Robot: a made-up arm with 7 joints.
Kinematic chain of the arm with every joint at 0, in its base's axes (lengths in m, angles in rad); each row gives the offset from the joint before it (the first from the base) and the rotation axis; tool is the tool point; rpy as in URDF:
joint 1: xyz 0 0 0.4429 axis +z
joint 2: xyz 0 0 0 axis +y
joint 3: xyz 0 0 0.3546 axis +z
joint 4: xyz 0.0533 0 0 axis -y
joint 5: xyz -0.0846 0 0.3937 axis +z
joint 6: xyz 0 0 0 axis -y
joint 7: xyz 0.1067 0 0 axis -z
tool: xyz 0 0 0 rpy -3.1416 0 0
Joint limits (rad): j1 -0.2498..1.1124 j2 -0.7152..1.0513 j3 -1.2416..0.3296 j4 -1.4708..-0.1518 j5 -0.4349..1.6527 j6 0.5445..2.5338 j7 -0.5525..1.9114
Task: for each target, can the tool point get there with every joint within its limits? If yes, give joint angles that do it. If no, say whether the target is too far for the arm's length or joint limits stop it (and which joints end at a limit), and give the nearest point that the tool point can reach.
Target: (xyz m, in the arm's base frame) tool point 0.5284 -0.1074 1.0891
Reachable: yes | joints 0.2265 0.4723 -0.7733 -0.6846 1.0133 2.2937 0.0127
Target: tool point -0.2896 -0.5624 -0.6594
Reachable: no: too far | nearest point 0.4575 -0.4117 0.2811 | short by 1.210 m
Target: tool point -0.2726 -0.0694 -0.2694
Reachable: no: joint limits stop it (at a limit: joint 1, joint 2, joint 3, joint 4, joint 6) | nearest point 0.1070 0.5892 0.2275 | short by 0.908 m
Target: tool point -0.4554 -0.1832 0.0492
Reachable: no: joint limits stop it (at a limit: joint 1, joint 2, joint 3, joint 4, joint 5, joint 6) | nearest point -0.2834 -0.4287 0.8279 | short by 0.834 m
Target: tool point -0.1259 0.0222 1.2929
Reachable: yes | joints -0.1249 -0.3615 -0.0639 -0.3902 0.7974 1.3345 1.2315
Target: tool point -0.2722 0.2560 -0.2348
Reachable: no: joint limits stop it (at a limit: joint 1, joint 2, joint 3, joint 4, joint 6) | nearest point 0.0957 0.5937 0.2319 | short by 0.683 m
